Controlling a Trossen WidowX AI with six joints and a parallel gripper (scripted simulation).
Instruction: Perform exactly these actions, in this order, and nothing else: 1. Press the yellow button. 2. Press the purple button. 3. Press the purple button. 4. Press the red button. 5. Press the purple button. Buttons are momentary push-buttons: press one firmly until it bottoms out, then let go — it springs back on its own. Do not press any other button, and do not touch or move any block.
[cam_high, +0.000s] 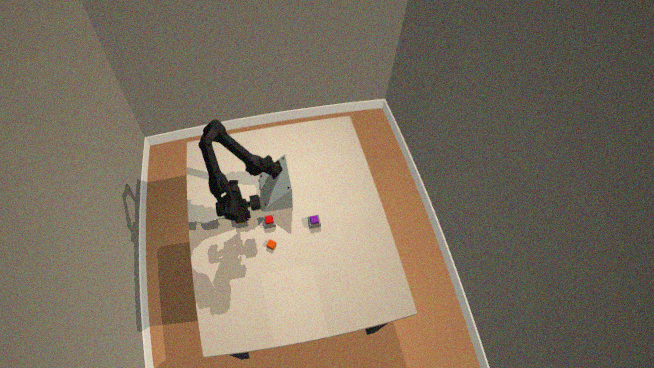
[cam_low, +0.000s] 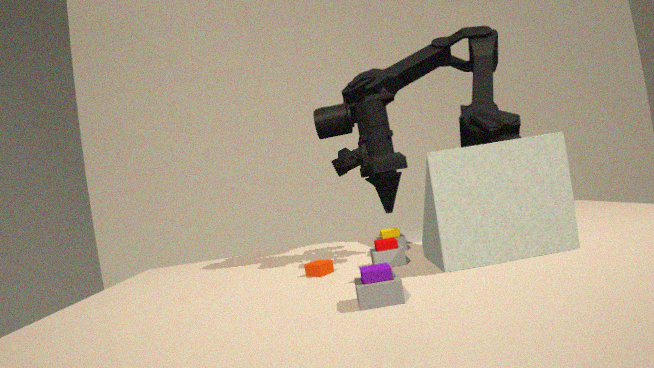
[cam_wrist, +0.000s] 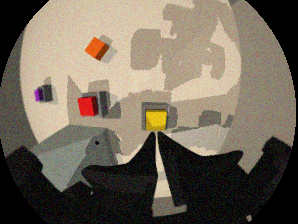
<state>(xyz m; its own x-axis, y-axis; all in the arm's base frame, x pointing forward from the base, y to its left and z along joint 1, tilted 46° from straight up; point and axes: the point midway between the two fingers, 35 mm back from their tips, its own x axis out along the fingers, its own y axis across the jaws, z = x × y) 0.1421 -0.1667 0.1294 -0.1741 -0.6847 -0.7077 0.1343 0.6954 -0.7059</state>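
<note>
Right now my gripper tip is 4 cm above the yellow button. From my gripper tip the other things lie so: purple button 30 cm to the left, 11 cm ahead, 4 cm below; orange block 15 cm ahead, 9 cm to the left, 6 cm below; red button 11 cm to the left, 4 cm below, 4 cm ahead.
</note>
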